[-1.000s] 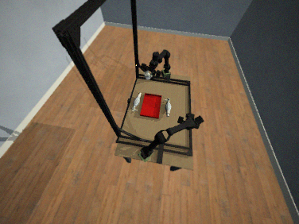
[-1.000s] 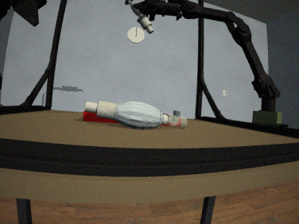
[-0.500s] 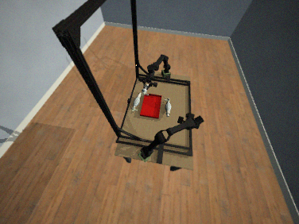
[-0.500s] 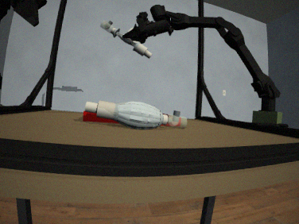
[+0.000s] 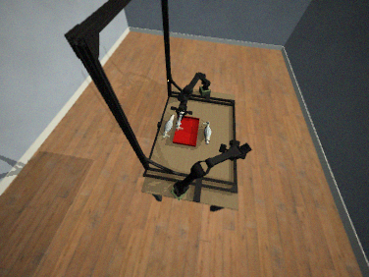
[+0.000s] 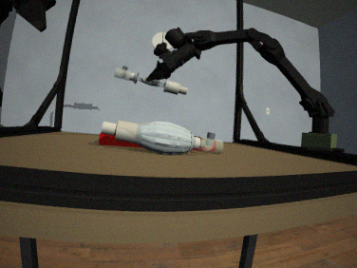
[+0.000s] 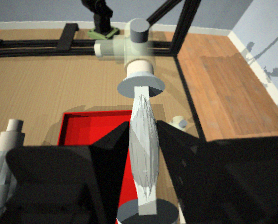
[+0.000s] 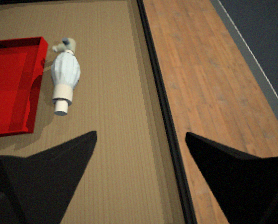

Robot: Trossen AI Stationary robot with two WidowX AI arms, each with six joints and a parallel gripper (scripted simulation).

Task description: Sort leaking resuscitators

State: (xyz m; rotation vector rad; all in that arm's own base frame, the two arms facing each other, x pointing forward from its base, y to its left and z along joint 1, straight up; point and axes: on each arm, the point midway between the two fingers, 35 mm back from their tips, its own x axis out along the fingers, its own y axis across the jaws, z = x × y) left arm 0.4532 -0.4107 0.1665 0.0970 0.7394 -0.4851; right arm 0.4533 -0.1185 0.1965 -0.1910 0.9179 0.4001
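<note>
Right now my left hand is 60 mm short of the red tray, 20 mm to the right of it and 230 mm above it.
</note>
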